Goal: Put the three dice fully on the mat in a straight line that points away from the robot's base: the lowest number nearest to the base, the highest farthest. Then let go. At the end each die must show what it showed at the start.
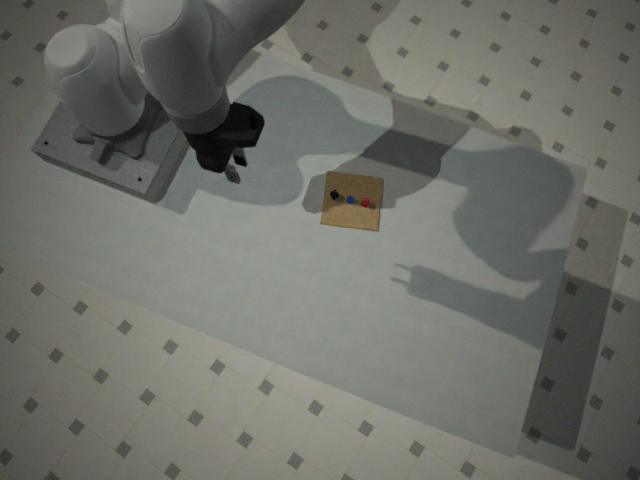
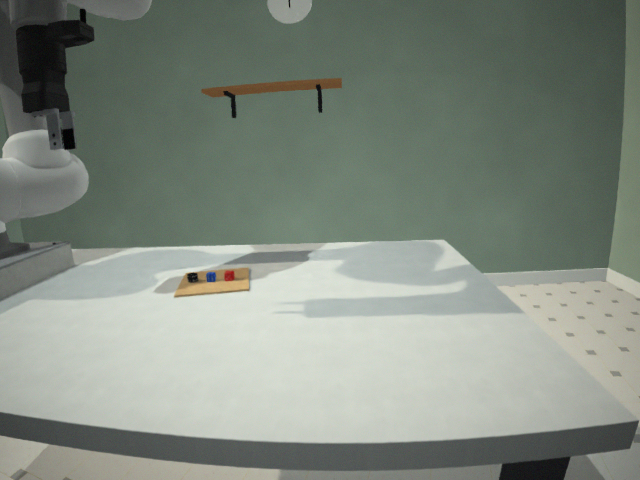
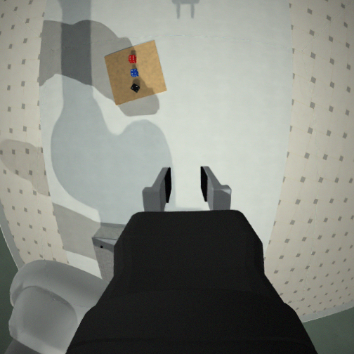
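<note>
The black die, the blue die and the red die lie apart in a row on the brown mat. Black is nearest the base, blue in the middle, red farthest. The black die is turned relative to the others. All three are inside the mat's edges. Their pips are too small here to read surely. My gripper is open and empty, high above the table between base and mat.
The robot's base plate stands on the grey-white table, on the base side of the mat. Shadows of the arm fall across the table and part of the mat. A wooden shelf hangs on the far wall.
</note>
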